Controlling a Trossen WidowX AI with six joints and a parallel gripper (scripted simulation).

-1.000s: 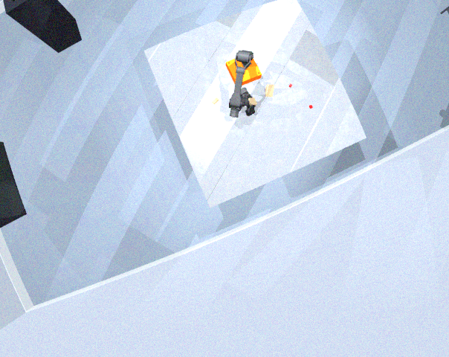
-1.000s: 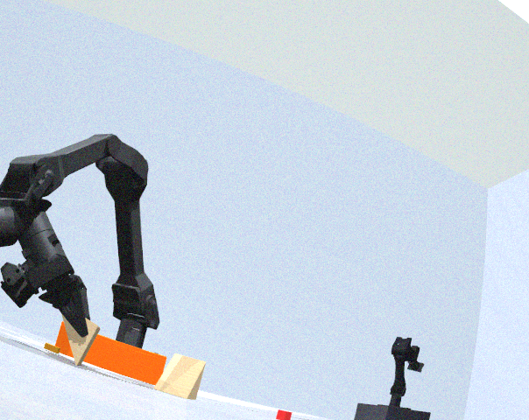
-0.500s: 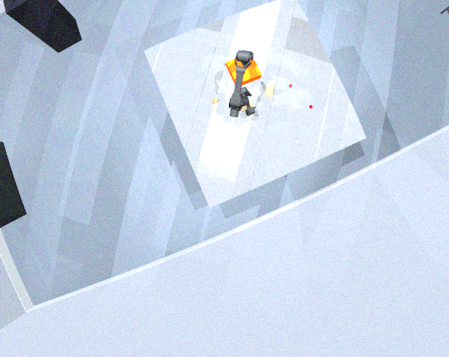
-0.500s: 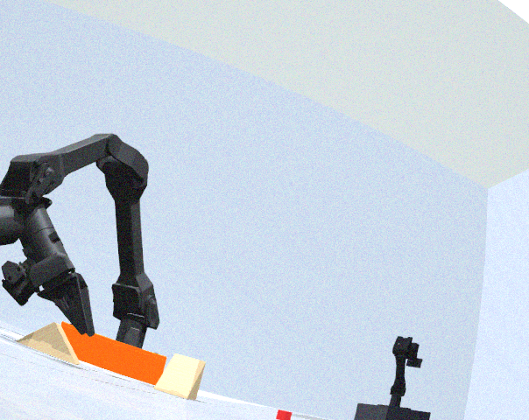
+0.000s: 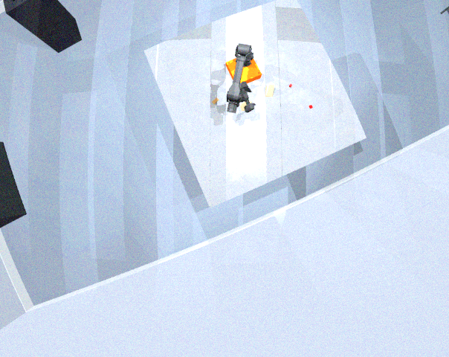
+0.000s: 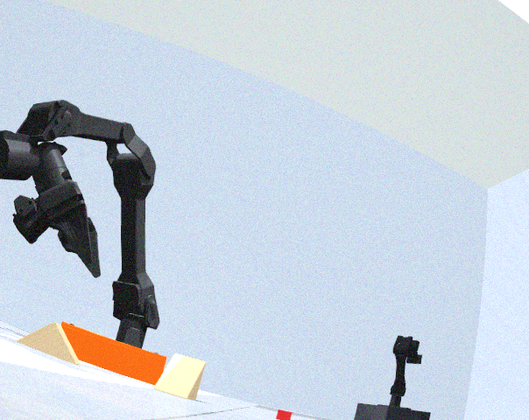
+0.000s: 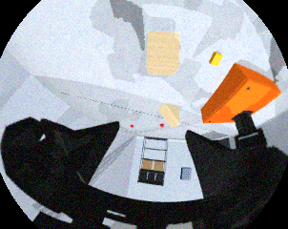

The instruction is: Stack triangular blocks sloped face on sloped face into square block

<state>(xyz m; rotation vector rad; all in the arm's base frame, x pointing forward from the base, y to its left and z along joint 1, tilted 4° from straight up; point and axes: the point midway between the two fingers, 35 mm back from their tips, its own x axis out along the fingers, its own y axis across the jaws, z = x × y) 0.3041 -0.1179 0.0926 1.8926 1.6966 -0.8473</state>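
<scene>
The boxy block is 10 mm behind my gripper tip, 30 mm to the right of it and 110 mm below it.
</scene>
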